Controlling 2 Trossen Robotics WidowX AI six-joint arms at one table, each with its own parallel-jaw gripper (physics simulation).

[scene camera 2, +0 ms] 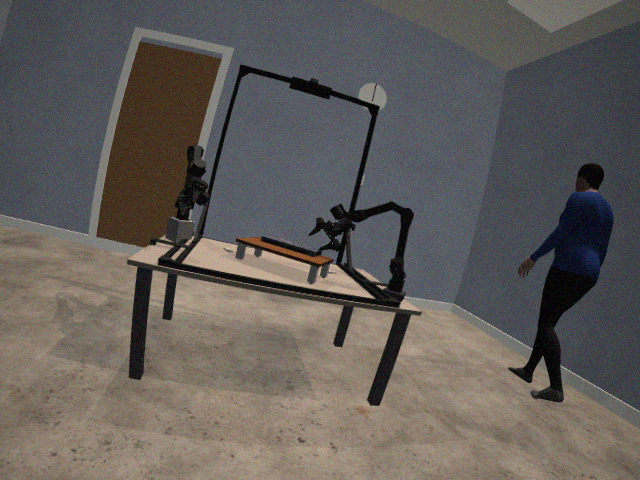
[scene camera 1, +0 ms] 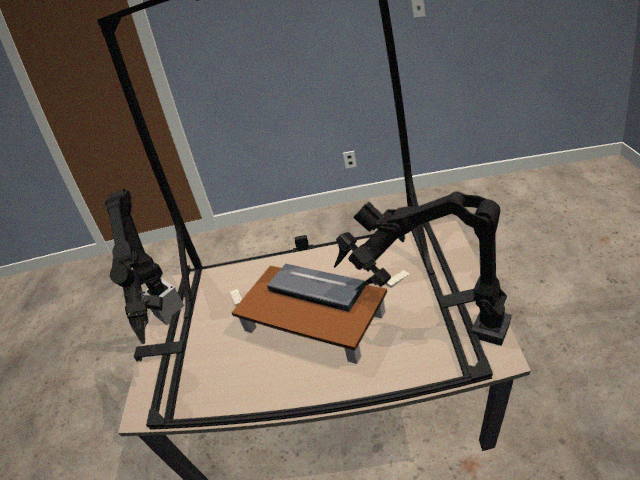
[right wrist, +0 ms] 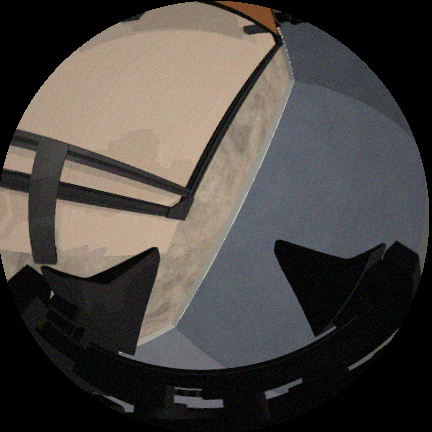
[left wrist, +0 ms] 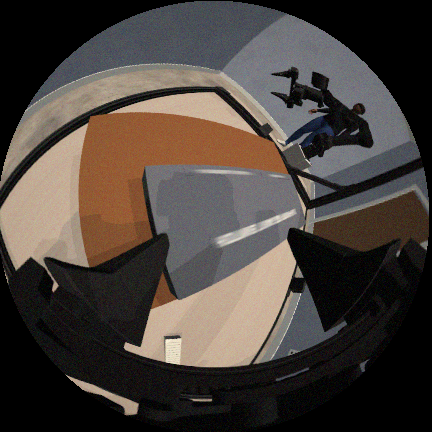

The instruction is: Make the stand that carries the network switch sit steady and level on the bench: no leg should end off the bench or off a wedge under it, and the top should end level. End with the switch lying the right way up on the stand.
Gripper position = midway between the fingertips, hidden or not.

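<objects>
Left gripper (scene camera 1: pixel 345 278) open, touching a dark grey network switch (scene camera 1: pixel 336 291); right gripper (scene camera 1: pixel 143 342) likewise open, holding nothing.
</objects>
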